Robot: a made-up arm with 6 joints.
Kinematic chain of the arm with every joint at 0, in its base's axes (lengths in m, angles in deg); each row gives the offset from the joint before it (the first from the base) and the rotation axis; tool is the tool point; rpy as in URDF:
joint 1: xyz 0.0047 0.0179 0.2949 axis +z
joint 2: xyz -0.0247 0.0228 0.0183 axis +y
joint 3: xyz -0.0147 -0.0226 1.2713 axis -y
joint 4: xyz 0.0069 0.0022 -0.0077 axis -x
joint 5: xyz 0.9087 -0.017 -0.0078 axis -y
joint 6: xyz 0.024 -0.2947 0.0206 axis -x
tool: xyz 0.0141 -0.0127 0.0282 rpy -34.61 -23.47 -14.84
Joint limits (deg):
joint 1: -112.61..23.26
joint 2: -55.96..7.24
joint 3: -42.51..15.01
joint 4: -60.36..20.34
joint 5: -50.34..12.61
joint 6: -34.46..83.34
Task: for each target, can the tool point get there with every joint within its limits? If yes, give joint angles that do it. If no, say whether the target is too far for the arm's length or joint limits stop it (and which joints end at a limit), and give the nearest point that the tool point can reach.
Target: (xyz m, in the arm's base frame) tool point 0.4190 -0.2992 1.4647
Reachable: yes | joints -9.30 -21.58 -13.46 -38.77 1.26 68.98
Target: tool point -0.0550 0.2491 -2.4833
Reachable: no: too far | nearest point 0.5346 0.0793 0.6381 | short by 3.181 m
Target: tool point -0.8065 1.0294 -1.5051
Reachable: no: joint limits stop it (at a limit: joint 1, joint 2, joint 3, joint 4, joint 5, joint 6) | nearest point -0.3329 -0.3952 0.6381 | short by 2.617 m
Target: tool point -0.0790 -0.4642 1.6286
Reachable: yes | joints -59.14 -25.10 -18.48 6.26 -10.23 -5.48
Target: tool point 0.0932 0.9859 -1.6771
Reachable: no: joint limits stop it (at a limit: joint 1, joint 2, joint 3, joint 4, joint 5, joint 6) | nearest point 0.5346 0.0793 0.6381 | short by 2.525 m
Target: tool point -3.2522 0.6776 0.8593
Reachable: no: too far | nearest point -0.9411 0.2095 1.9526 | short by 2.599 m
